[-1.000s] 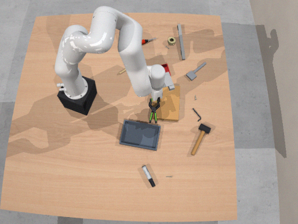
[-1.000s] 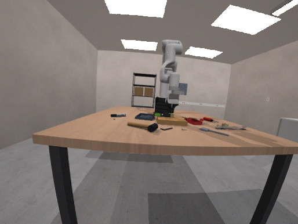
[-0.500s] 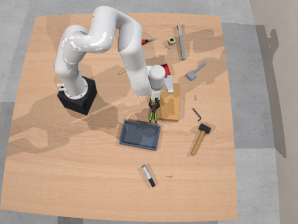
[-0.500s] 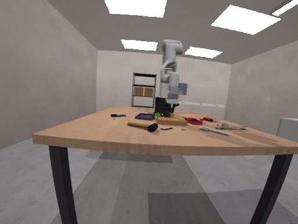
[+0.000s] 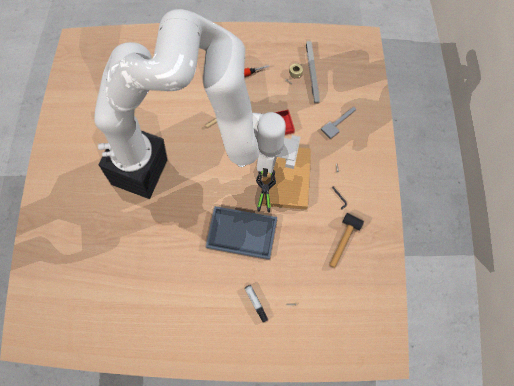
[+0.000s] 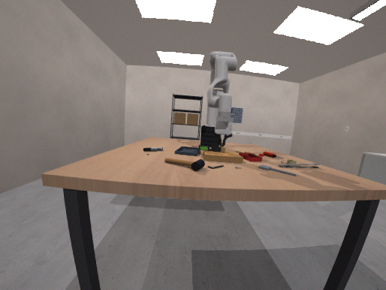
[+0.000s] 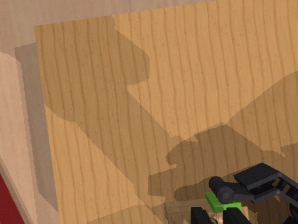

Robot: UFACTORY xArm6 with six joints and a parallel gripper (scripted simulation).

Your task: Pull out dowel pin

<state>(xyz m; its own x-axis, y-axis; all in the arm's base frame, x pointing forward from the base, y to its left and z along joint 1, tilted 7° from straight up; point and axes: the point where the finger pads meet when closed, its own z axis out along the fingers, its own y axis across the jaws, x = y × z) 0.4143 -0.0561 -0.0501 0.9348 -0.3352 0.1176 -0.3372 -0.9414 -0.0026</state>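
The dowel pin lies 20 mm below my hand. From my hand the other things lie so: small wooden block 40 mm below; red tray 170 mm to the left, 80 mm below, 40 mm ahead; dark grey tray 180 mm to the right, 110 mm behind, 80 mm below.
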